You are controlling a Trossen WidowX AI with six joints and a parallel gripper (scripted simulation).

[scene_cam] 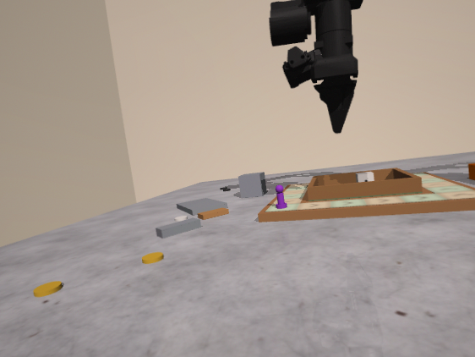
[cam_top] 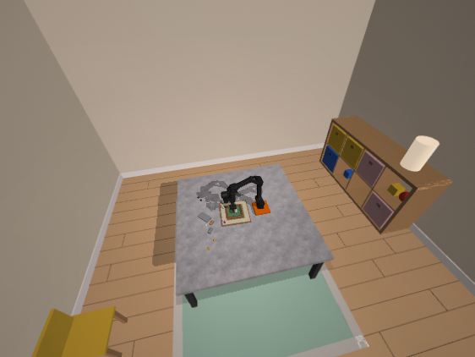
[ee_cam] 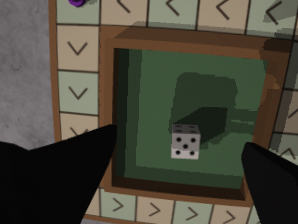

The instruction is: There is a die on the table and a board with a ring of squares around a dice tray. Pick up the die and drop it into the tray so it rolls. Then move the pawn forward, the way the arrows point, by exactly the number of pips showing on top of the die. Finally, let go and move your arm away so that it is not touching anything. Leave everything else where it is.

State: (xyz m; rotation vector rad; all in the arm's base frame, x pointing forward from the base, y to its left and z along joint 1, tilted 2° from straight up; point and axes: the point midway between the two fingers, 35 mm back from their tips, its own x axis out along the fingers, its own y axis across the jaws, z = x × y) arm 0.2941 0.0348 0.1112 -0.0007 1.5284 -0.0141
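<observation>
My gripper tip is now 10 cm to the right of the purple pawn, 9 cm short of it and 8 cm above it. Round my gripper tip: white die 9 cm below, 4 cm behind, 1 cm to the right; then flat grey slab 28 cm ahead, 11 cm below; then grey cube 20 cm ahead, 11 cm to the right, 9 cm below.
</observation>
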